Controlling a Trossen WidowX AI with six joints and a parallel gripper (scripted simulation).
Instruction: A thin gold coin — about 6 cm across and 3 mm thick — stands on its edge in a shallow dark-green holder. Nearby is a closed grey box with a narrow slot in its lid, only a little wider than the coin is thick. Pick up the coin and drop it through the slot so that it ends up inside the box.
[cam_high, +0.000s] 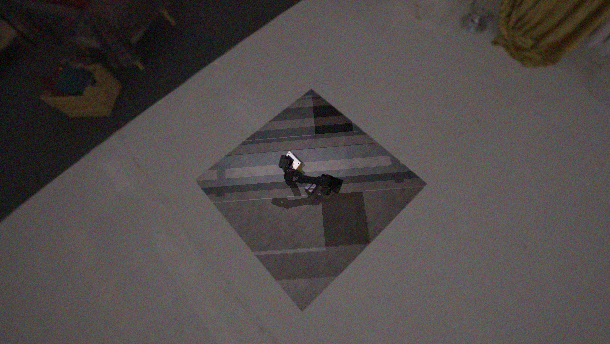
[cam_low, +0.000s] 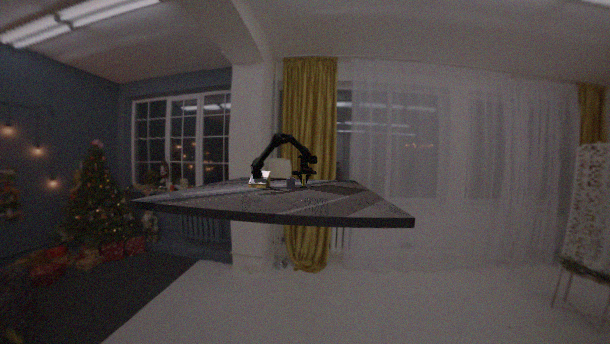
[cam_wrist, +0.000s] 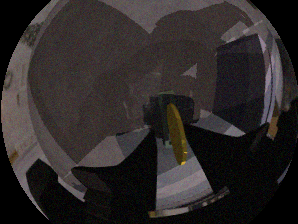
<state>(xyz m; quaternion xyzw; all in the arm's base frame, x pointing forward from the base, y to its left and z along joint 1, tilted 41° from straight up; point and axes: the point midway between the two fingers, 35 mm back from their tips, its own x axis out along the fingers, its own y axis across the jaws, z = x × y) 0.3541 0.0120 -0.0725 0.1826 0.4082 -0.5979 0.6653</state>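
The gold coin lies 10 mm above my gripper tip.
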